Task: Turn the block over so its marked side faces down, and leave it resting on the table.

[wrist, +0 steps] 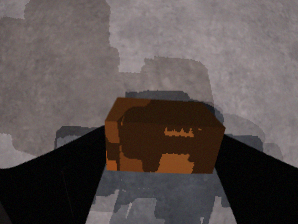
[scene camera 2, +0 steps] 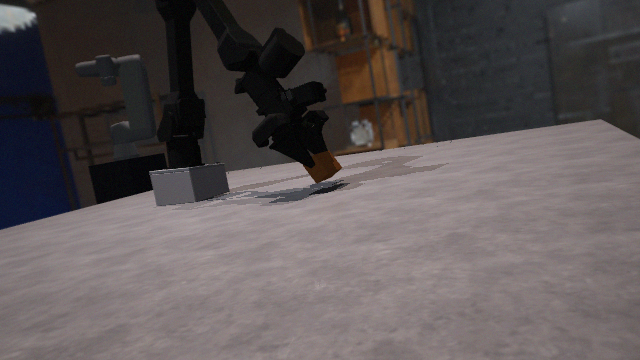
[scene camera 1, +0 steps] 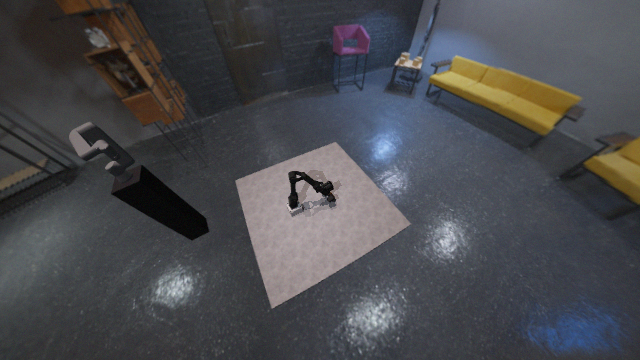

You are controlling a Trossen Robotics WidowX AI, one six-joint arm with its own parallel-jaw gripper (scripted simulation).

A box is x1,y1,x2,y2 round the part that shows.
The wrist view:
gripper: [0,125,297,223]
orange block: [104,97,224,174], held by the gripper
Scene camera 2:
gripper: [252,81,328,167]
